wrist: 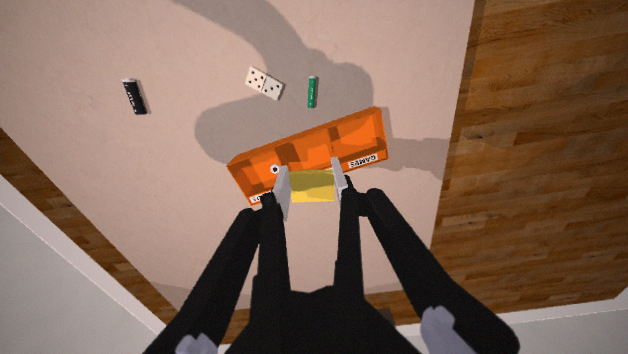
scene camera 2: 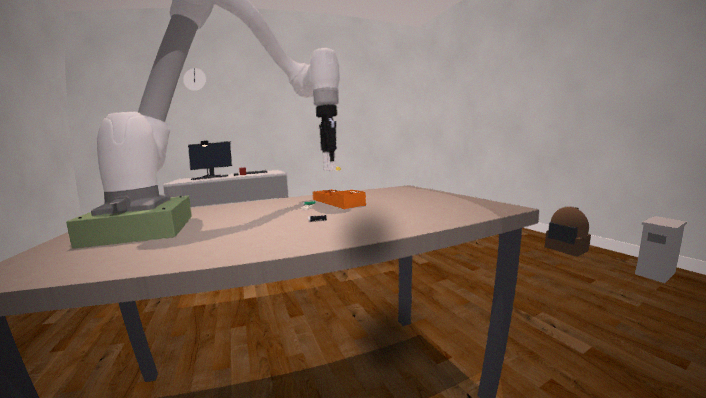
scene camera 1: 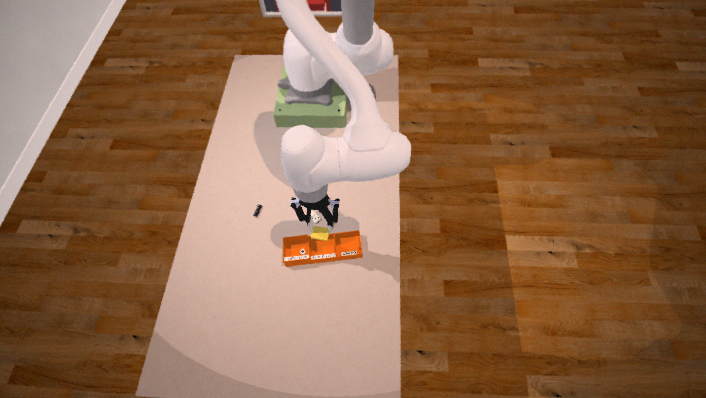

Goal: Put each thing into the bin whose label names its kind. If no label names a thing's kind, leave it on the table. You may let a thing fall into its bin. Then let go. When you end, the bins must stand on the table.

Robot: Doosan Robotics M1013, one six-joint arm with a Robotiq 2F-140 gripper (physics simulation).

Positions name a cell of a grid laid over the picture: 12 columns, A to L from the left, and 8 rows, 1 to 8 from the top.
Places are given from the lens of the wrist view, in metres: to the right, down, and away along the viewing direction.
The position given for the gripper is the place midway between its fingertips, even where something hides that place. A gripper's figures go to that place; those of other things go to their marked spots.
gripper (wrist: F4): 0.00, -0.01, 0.21
yellow block (wrist: F5): -0.01, 0.01, 0.21
orange three-part bin (wrist: G4): 0.08, -0.06, 0.31
The marked spots on the orange three-part bin and the yellow block are 0.15 m apart.
